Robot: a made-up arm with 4 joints.
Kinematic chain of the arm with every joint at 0, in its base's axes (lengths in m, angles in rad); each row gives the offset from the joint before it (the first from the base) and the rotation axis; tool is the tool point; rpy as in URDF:
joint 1: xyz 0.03 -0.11 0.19 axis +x
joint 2: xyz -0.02 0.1 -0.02 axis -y
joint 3: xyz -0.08 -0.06 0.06 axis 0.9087 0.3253 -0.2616
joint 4: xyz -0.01 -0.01 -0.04 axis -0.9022 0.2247 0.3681
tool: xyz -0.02 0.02 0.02 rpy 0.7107 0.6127 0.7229
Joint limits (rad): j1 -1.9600..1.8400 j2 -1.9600..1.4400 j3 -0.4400..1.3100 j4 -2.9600..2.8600
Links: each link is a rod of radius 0.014 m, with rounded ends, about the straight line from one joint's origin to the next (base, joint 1, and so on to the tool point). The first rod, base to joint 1, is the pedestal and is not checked.
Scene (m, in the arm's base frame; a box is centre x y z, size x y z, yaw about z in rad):
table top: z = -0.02
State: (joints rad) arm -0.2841 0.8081 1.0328 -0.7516
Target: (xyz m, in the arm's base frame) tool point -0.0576 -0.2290 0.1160
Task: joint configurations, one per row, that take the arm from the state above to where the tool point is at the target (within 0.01 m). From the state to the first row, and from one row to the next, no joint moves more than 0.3 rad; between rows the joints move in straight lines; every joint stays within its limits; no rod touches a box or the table.
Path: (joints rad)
1: -0.5514 0.9661 1.0166 -0.9791
2: -0.8187 1.1240 1.0004 -1.2067
3: -1.0861 1.2820 0.9843 -1.4342
4: -1.3534 1.4400 0.9681 -1.6617

